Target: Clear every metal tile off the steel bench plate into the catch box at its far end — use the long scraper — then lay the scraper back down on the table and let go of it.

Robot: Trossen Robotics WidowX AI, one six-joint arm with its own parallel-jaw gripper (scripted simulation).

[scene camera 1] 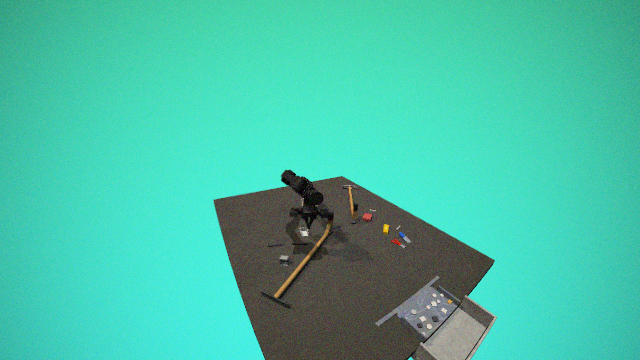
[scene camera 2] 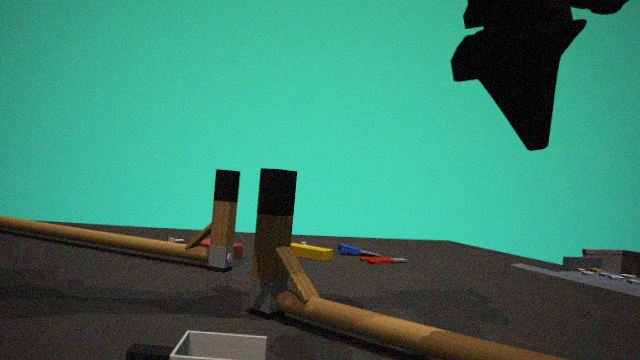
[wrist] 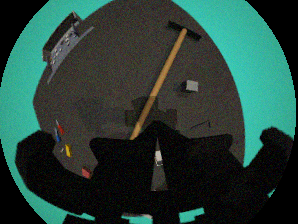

Labels:
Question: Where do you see a long scraper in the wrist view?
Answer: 183, 30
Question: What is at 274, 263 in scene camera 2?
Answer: A long scraper.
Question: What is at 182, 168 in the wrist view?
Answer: My gripper.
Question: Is my gripper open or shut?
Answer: Shut.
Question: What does my gripper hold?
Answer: Nothing.

